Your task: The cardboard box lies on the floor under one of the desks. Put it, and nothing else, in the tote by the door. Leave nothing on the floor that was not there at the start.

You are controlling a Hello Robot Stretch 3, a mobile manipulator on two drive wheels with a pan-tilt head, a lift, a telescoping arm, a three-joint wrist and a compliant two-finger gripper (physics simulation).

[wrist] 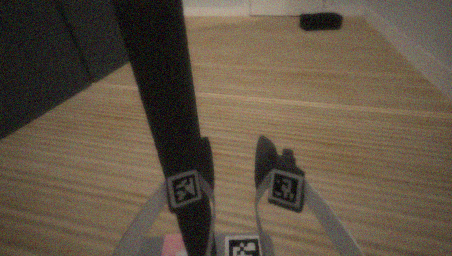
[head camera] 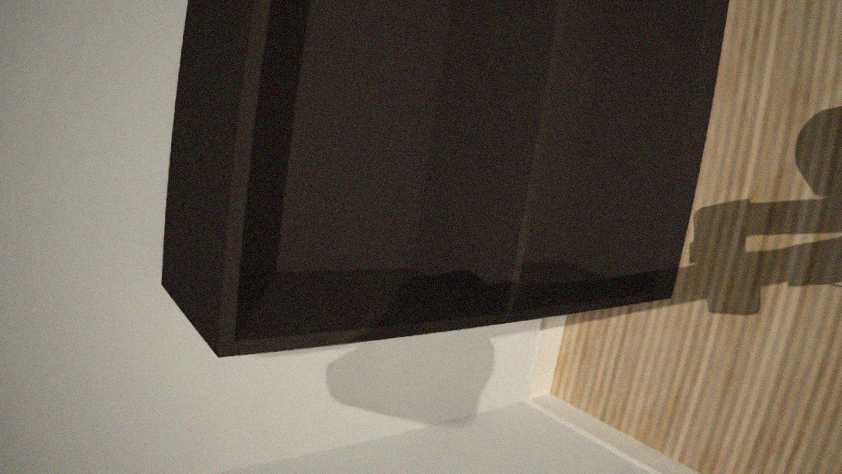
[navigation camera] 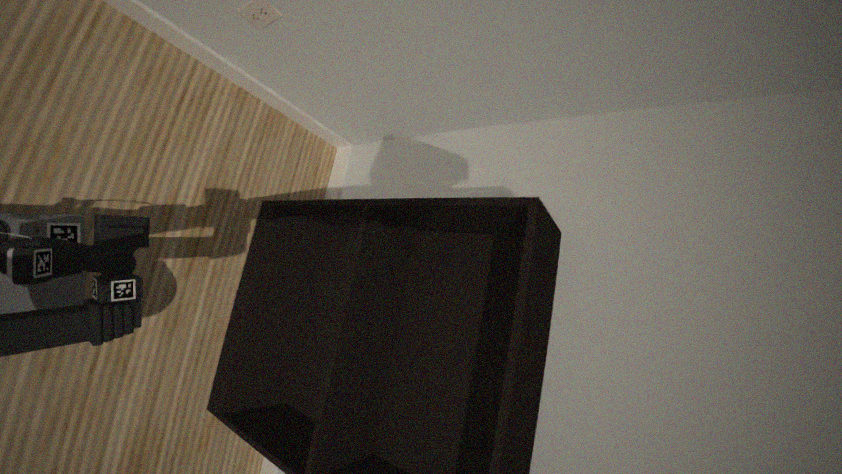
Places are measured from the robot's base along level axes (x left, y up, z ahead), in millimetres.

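Where they show: gripper, fingertip midpoint: (wrist: pixel 233 154).
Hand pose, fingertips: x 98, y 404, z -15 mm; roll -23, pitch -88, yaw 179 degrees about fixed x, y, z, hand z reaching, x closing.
After its pixels a point has its place.
My gripper (wrist: pixel 233 154) @[y 404, x 98, z -15 mm] shows in the wrist view with its two fingertips apart and bare wood floor visible between them. It is open and holds nothing. The cardboard box, the tote, the door and the desks cannot be made out in any of the three views.
A tall dark cabinet (head camera: pixel 197 235) @[y 1060, x -801, z -21 mm] (navigation camera: pixel 545 264) @[y 1060, x -825, z -26 mm] stands by a white wall. In the wrist view, dark panels (wrist: pixel 40 55) @[y 225, x 956, z -814 mm] stand at left, my black mast (wrist: pixel 160 75) @[y 467, x 116, z -65 mm] crosses left of centre, and a small black object (wrist: pixel 321 21) @[y 72, x 2057, z 812 mm] lies on the floor by the far wall.
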